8 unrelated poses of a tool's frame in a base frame.
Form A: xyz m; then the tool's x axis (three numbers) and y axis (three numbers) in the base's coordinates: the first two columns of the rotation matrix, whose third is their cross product.
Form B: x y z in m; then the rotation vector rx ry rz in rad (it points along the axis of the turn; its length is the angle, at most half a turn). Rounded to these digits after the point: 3 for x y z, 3 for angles.
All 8 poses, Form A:
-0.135, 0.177, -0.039, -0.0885, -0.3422, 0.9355, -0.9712, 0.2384, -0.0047
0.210, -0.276, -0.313, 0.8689, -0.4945, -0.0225, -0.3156, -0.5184, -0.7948
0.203, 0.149, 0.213, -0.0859, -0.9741, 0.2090, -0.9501, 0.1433, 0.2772
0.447, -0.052, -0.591, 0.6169, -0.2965, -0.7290, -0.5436, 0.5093, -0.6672
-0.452, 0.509, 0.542, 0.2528, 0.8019, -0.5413, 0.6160, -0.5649, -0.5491
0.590, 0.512, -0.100, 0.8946, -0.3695, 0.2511, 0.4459, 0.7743, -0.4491
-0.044, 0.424, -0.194, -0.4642, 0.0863, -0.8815, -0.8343, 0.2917, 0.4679
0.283, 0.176, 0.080, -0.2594, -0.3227, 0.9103, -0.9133, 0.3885, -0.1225
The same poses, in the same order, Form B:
-0.135, 0.177, -0.039, 1.255, -1.605, 0.873
0.210, -0.276, -0.313, -2.157, 0.584, -0.259
0.203, 0.149, 0.213, 1.854, -2.088, -0.099
0.447, -0.052, -0.591, -1.066, 0.938, 0.179
-0.452, 0.509, 0.542, -2.298, -1.328, 1.205
0.590, 0.512, -0.100, -0.523, -0.152, -0.443
-0.044, 0.424, -0.194, -0.690, 1.677, 1.310
0.283, 0.176, 0.080, 1.080, -1.785, 0.861

